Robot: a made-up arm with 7 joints.
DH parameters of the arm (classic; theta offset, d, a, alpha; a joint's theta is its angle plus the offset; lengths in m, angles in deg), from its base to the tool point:
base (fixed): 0 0 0 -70
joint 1: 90 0 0 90
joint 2: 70 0 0 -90
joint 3: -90 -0.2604 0.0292 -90
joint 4: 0 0 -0.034 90
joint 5: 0 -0.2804 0 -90
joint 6: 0 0 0 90
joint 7: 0 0 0 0
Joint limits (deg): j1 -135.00..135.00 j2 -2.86..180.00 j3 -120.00..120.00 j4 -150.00..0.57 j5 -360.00..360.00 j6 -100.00..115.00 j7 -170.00..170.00
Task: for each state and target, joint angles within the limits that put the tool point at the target. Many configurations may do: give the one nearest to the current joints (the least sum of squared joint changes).
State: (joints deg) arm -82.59 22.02 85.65 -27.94 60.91 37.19 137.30
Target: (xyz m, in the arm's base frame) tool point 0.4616 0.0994 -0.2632
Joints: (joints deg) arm -58.93 6.84 91.26 -27.05 60.91 37.19 137.30
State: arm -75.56 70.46 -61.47 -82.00 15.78 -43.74 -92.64
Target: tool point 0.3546 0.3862 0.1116
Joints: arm -73.37 83.97 -61.04 -33.53 15.78 -43.74 -92.64
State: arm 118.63 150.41 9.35 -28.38 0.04 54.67 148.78
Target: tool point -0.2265 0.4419 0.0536
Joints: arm 135.00 112.69 -25.25 -60.28 0.04 54.67 148.78
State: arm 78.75 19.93 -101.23 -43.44 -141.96 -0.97 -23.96
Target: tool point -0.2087 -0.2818 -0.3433
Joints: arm 51.31 1.26 -80.09 -64.70 -141.96 -0.97 -23.96
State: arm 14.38 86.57 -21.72 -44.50 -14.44 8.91 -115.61
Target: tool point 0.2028 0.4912 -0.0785
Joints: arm -13.25 82.21 -18.17 -32.11 -14.44 8.91 -115.61
